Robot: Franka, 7 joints.
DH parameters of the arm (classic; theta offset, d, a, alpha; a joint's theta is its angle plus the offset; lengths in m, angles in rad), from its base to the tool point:
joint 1: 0 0.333 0 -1.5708
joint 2: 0 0 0 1.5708
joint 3: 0 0.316 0.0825 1.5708
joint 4: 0 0 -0.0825 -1.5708
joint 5: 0 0.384 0 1.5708
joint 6: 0 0 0.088 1.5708
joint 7: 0 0.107 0 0
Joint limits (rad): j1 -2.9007..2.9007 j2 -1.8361..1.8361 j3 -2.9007..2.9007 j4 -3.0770..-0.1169 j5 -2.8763..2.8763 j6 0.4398..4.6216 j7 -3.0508..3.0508
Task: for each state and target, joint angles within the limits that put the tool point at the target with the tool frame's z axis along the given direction. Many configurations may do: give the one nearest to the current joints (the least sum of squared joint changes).
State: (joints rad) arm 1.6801 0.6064 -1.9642 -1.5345 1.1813 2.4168 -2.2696
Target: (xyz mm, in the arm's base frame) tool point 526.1 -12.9 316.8 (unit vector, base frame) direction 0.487 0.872 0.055
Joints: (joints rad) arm 1.8627 -0.3675 -1.9933 -2.3006 1.6872 1.9994 -2.2696
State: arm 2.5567 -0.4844 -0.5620 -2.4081 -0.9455 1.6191 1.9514
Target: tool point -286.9 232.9 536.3 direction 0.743 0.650 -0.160
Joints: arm 2.8037 -0.4381 -0.0001 -2.3748 -1.2113 1.1636 1.9514
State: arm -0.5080 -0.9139 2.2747 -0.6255 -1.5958 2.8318 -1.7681
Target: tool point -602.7 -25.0 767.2 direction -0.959 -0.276 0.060
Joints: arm 0.0644 -0.6800 2.3121 -0.2903 -1.7554 3.8995 -1.7681
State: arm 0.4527 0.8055 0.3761 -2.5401 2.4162 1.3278 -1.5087
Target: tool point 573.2 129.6 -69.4 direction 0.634 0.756 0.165
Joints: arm 0.1689 1.2449 -0.0711 -1.6901 2.4422 1.5183 -1.5087
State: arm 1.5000 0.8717 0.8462 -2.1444 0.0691 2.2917 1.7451
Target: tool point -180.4 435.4 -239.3 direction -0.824 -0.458 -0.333
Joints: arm 1.2124 1.7775 0.5639 -1.4046 0.3396 2.2290 1.7451
